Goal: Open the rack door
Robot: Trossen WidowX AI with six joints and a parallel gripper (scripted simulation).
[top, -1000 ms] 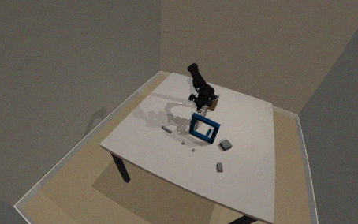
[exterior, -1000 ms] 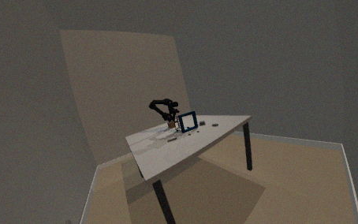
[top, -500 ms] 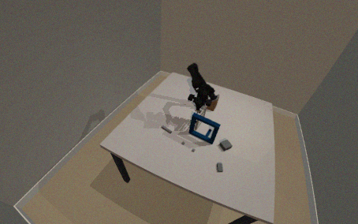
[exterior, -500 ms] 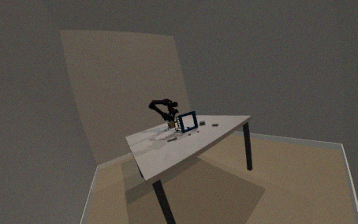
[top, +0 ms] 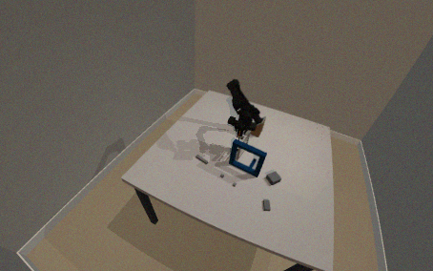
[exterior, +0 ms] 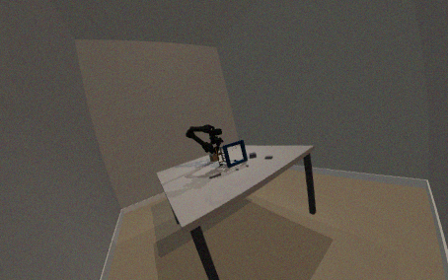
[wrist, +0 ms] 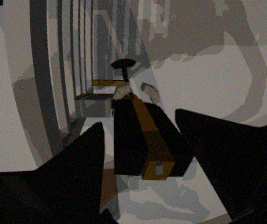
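My gripper tip is 20 mm above the upright handle and 10 mm short of it. Round my gripper tip: grey block 310 mm to the left, 170 mm ahead, 130 mm below; then grey bar 220 mm ahead, 180 mm to the right, 140 mm below.
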